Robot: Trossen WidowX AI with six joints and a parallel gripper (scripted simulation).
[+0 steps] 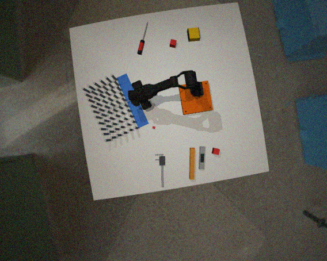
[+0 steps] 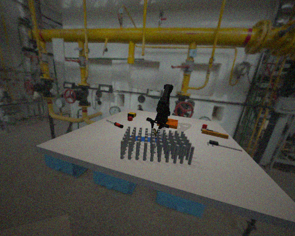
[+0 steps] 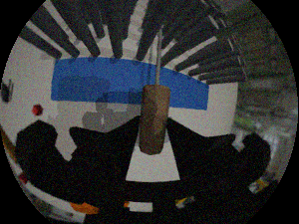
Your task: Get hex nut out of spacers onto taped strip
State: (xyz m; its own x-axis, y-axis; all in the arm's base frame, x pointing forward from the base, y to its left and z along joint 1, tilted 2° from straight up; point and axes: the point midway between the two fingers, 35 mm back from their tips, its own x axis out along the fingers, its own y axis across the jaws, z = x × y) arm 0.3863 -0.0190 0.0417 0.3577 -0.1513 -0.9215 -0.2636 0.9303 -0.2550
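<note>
The blue taped strip is 60 mm ahead of my gripper tip, 40 mm below it and 20 mm to the left of it. The rest, counted from my gripper tip: tiny red piece (230 mm to the left, 70 mm behind, 30 mm below); orange bar (520 mm to the left, 300 mm behind, 20 mm below); brown-handled tool (100 mm ahead, 30 mm to the left).
</note>
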